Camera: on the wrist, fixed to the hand. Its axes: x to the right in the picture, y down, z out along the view.
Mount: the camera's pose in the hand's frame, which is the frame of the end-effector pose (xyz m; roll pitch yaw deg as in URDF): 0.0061 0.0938 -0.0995 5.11 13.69 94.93
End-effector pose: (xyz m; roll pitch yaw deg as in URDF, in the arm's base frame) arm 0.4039 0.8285 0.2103 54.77 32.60 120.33
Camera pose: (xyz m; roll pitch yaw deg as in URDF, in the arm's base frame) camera 0.2792 0.7735 0.2232 41.61 -36.59 -170.24
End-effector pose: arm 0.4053 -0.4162 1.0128 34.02 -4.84 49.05
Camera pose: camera 0.3102 -0.3223 0.9834 -2.95 -19.70 145.90
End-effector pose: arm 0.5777 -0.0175 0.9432 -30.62 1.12 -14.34
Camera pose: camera 0.5885 0.0107 0.8097 10.16 44.02 83.42
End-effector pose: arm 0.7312 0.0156 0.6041 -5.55 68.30 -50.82
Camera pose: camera 0.7341 0.1446 0.5585 73.49 2.53 58.88
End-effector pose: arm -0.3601 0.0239 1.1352 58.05 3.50 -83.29
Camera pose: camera -0.2261 0.0319 1.1617 4.15 -44.42 9.99
